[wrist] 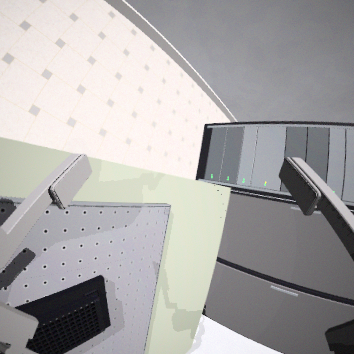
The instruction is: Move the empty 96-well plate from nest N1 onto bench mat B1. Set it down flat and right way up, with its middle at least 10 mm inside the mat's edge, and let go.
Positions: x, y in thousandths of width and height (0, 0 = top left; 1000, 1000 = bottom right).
A black nest (145, 852) is 0.29 m from the lens.
